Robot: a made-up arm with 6 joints.
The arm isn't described. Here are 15 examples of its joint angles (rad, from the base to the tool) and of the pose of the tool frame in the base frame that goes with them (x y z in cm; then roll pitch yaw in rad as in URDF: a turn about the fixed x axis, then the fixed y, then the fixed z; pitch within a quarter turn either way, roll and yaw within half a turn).
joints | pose
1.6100 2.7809 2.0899 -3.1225 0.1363 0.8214 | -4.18 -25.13 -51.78 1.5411 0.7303 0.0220
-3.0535 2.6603 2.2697 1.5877 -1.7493 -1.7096 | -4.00 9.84 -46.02 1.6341 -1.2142 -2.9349
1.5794 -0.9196 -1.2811 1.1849 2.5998 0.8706 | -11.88 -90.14 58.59 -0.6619 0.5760 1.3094
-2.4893 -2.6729 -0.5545 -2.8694 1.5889 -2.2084 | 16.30 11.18 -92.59 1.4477 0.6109 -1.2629
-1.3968 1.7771 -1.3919 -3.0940 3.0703 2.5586 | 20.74 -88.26 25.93 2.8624 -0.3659 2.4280
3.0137 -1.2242 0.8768 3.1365 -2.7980 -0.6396 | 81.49 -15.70 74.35 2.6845 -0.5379 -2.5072
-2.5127 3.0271 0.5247 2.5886 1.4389 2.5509 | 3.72 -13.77 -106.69 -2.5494 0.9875 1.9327
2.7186 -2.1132 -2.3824 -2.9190 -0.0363 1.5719 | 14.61 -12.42 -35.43 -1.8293 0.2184 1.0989
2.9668 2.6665 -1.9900 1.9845 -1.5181 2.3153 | -66.13 20.88 -26.87 -1.7841 0.1153 0.1621
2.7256 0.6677 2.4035 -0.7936 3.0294 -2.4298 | -49.78 17.67 62.57 0.1440 0.0890 1.0986
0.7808 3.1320 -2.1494 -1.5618 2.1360 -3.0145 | 24.70 13.25 -46.56 1.9479 -0.6020 0.0786
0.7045 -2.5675 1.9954 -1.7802 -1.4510 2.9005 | -63.10 -26.93 -13.68 -1.2805 0.7357 0.7908
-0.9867 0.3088 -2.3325 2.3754 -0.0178 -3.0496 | -9.11 22.87 76.84 2.2206 -0.7896 -3.0386
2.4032 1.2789 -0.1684 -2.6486 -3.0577 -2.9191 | -79.94 64.89 54.41 2.6877 -0.9690 -0.2501
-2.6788 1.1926 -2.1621 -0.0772 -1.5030 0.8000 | -29.39 -21.82 61.83 -2.6682 -0.4980 -0.4813
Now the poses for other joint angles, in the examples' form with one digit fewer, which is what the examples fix.
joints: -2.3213 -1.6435 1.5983 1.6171 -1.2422 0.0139
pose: 51.3 69.0 59.0 -0.178 -1.235 -0.532
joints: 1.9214 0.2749 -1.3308 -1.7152 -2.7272 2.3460
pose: -11.2 -2.7 114.9 -2.022 -0.407 0.990
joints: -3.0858 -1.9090 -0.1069 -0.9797 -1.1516 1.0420
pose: 118.3 -10.4 -34.4 2.436 -0.585 -0.326
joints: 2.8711 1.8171 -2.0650 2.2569 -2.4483 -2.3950
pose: -77.5 24.1 28.3 2.360 0.426 -2.151
